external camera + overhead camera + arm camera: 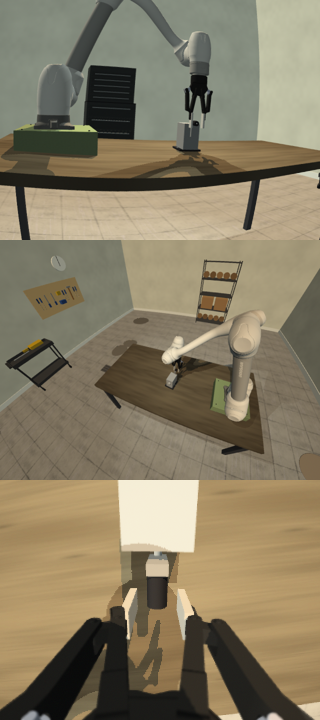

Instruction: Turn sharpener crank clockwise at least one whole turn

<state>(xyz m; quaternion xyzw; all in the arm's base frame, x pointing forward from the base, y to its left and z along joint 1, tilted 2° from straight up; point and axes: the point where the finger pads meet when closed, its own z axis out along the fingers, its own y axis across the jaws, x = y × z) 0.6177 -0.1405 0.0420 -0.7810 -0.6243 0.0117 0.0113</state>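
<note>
Right now the dark round knob is 20 mm to the left of my hand and 10 mm below it. Also, from my hand: sharpener crank 20 mm to the left, 20 mm below, 10 mm ahead.
</note>
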